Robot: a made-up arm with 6 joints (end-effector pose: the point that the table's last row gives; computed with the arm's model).
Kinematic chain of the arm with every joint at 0, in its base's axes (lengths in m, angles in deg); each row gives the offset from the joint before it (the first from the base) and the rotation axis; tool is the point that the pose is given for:
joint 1: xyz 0 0 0.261 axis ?
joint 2: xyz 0 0 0 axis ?
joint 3: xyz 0 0 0.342 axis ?
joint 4: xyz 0 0 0 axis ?
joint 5: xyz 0.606 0 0 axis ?
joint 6: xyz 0 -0.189 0 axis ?
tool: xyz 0 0 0
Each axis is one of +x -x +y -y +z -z.
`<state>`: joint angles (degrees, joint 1 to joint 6).
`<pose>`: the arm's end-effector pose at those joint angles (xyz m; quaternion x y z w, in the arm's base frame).
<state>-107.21 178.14 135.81 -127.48 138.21 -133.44</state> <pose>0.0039 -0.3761 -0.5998 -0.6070 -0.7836 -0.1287 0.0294</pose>
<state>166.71 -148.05 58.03 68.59 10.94 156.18</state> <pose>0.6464 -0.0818 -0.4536 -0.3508 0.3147 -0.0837 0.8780</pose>
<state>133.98 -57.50 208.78 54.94 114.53 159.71</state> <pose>0.1985 -0.0494 -0.1700 0.1033 -0.9556 0.2126 0.1761</pose>
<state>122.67 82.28 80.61 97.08 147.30 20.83</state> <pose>-0.5325 0.7872 0.4768 -0.5489 0.5651 -0.4228 0.4479</pose>
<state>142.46 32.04 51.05 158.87 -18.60 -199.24</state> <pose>-0.6880 0.3063 0.8127 0.4039 0.2179 0.8569 0.2346</pose>
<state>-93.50 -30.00 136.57 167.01 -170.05 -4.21</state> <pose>0.2308 0.7576 0.6566 -0.6662 0.7139 0.1942 0.0937</pose>
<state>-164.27 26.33 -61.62 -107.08 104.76 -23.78</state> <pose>0.0220 -0.0515 -0.0446 0.2427 0.0679 0.6926 0.6759</pose>
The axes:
joint 1: +z
joint 2: +y
joint 3: -y
joint 4: -x
joint 5: -y
joint 6: -x

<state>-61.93 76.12 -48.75 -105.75 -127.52 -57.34</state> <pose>-0.0318 0.1686 -0.0502 -0.6775 -0.1022 -0.1712 0.7080</pose>
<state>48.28 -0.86 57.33 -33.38 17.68 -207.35</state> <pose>0.3858 0.1955 1.0631 -0.5153 -0.4894 -0.3206 0.6263</pose>
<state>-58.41 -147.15 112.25 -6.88 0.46 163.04</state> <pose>-0.3271 0.1736 -0.6178 -0.4708 0.4450 0.5904 0.4815</pose>
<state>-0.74 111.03 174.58 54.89 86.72 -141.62</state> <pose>0.4493 -0.1145 0.7497 0.0653 -0.1950 0.8373 0.5067</pose>
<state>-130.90 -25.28 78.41 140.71 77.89 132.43</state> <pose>0.3762 0.2109 1.1307 0.1004 -0.3565 -0.6028 0.7067</pose>
